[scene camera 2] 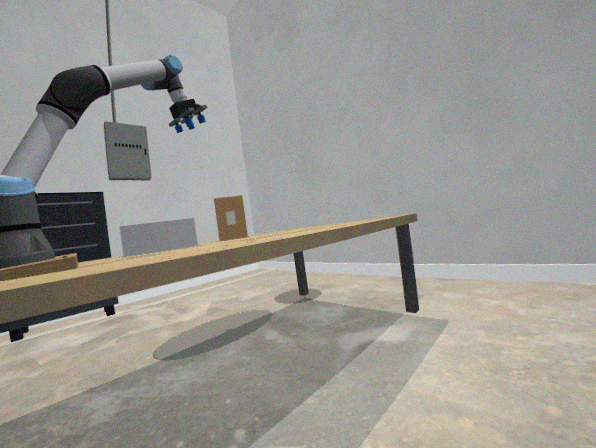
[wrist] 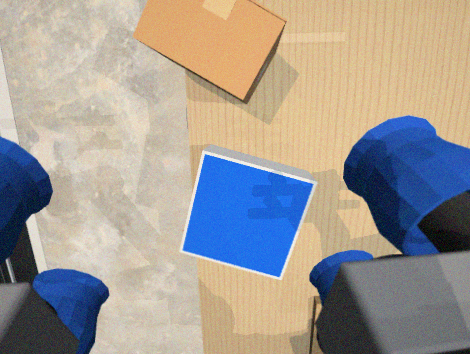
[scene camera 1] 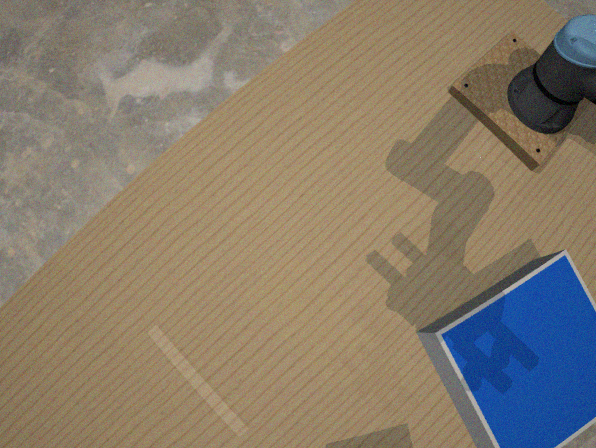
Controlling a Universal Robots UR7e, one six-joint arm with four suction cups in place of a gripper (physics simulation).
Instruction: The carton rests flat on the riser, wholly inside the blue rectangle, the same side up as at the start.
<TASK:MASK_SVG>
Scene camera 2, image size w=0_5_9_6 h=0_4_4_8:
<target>brown carton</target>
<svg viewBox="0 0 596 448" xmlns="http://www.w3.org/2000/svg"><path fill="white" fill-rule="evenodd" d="M242 195L214 198L219 241L248 237Z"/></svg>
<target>grey riser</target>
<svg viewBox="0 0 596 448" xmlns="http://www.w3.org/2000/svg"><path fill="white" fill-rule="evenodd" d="M194 218L119 226L123 256L127 257L198 246Z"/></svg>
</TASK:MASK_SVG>
